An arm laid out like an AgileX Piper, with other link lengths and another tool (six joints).
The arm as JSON. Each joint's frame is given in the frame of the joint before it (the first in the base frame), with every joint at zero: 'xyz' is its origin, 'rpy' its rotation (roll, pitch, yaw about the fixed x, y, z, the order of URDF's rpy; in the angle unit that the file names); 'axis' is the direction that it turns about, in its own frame. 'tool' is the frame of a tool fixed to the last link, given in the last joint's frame.
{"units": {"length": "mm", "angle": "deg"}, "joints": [
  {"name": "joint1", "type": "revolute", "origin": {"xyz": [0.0, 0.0, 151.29], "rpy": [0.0, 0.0, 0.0]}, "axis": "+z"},
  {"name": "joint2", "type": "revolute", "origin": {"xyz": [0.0, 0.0, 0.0], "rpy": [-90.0, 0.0, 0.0]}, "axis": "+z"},
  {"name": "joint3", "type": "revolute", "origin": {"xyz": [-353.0, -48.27, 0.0], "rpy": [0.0, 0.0, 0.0]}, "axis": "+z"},
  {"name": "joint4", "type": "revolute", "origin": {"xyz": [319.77, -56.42, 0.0], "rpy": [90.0, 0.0, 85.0]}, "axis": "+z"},
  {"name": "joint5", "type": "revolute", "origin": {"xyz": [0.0, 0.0, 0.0], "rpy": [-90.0, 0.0, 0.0]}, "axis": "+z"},
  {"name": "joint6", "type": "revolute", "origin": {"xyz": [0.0, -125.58, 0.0], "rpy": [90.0, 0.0, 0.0]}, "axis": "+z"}
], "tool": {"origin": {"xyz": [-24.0, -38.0, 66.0], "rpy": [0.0, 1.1, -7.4]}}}
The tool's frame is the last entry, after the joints.
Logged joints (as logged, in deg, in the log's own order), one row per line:
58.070 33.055 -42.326 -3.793 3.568 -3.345
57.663 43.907 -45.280 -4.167 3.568 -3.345
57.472 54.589 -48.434 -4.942 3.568 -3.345
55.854 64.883 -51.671 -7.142 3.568 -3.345
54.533 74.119 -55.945 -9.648 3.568 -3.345
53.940 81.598 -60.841 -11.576 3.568 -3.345
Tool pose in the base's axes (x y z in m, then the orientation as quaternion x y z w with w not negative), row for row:
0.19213 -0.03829 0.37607 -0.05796 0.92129 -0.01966 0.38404
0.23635 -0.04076 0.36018 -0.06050 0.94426 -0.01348 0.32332
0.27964 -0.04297 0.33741 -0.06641 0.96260 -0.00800 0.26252
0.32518 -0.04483 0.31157 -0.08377 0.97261 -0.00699 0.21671
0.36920 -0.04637 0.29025 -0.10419 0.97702 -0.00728 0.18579
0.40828 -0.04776 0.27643 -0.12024 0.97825 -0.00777 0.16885
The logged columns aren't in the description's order. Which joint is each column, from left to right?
Columns, left to right: joint5, joint2, joint3, joint6, joint4, joint1.
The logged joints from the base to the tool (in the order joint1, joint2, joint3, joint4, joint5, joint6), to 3 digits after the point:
-3.345 33.055 -42.326 3.568 58.070 -3.793
-3.345 43.907 -45.280 3.568 57.663 -4.167
-3.345 54.589 -48.434 3.568 57.472 -4.942
-3.345 64.883 -51.671 3.568 55.854 -7.142
-3.345 74.119 -55.945 3.568 54.533 -9.648
-3.345 81.598 -60.841 3.568 53.940 -11.576

